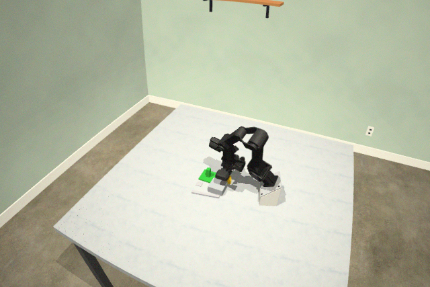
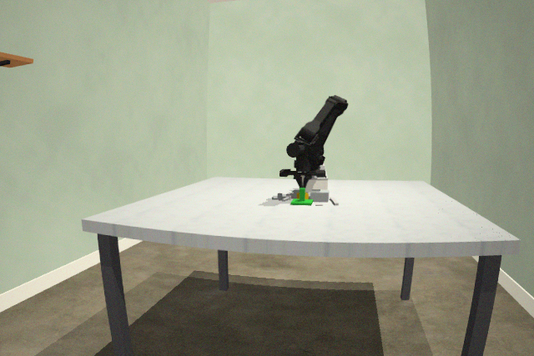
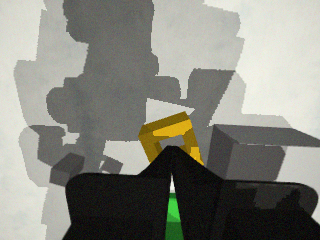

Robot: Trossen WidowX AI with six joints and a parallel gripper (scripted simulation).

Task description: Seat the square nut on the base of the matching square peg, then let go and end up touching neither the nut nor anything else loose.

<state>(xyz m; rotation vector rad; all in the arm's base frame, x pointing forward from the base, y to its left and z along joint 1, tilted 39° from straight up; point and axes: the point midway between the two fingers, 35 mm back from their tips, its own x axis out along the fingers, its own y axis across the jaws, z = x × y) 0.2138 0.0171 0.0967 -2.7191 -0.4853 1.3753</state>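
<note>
The grey block is 80 mm to the left of my hand and 40 mm below it. The rest, counted from my hand: white strip 150 mm to the left, 50 mm below, 20 mm ahead; then small grey cube 80 mm to the right, 60 mm ahead, 40 mm below; then small white tile 110 mm to the left, 90 mm ahead, 50 mm below.
</note>
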